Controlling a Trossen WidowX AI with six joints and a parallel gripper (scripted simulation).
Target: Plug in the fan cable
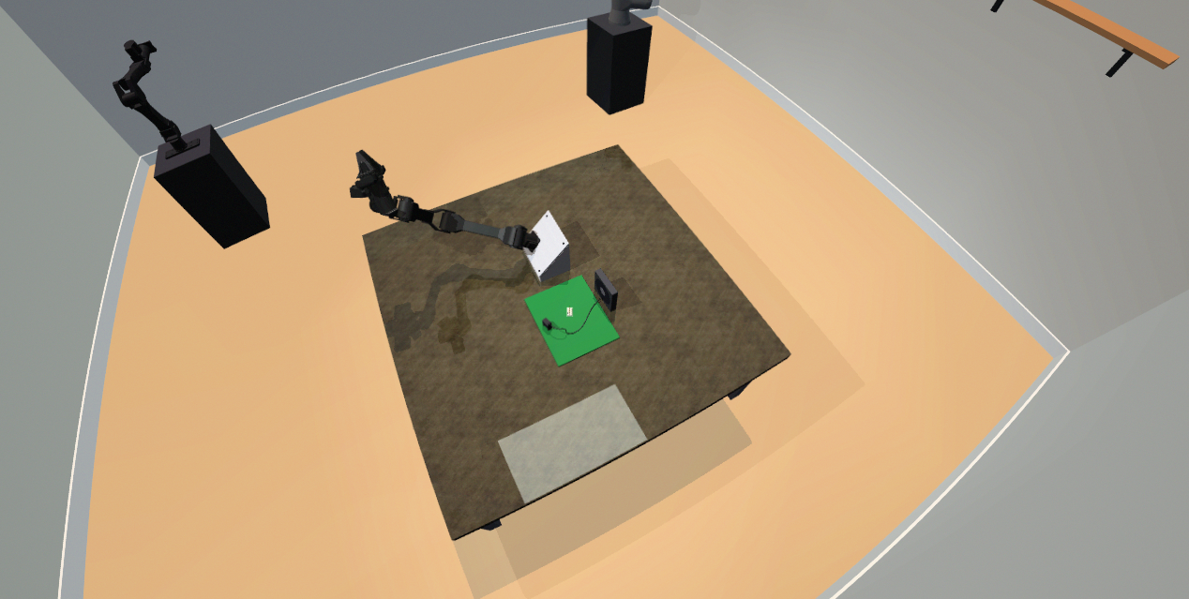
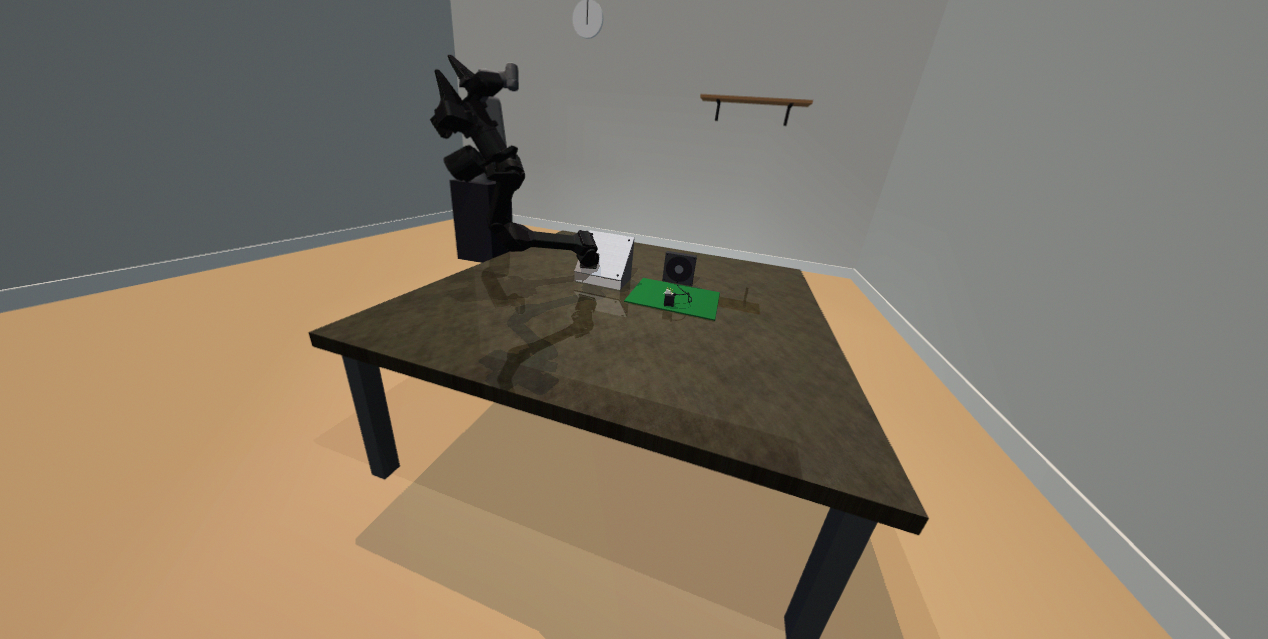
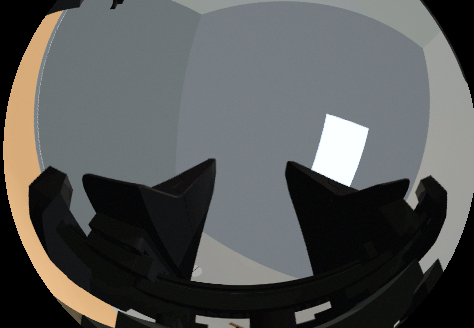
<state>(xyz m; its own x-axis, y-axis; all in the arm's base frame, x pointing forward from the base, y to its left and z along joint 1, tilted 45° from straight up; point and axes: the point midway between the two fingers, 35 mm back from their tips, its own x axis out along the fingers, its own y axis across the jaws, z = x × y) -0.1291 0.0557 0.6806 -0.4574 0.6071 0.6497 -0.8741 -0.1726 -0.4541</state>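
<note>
Now: the fan plug 590 mm below my gripper tip, 510 mm ahead of it and 330 mm to the left of it. Also, from my gripper tip: fan header: 610 mm below, 500 mm ahead, 430 mm to the left; then black fan: 560 mm to the left, 550 mm below, 520 mm ahead; then green board: 630 mm below, 530 mm ahead, 420 mm to the left.
</note>
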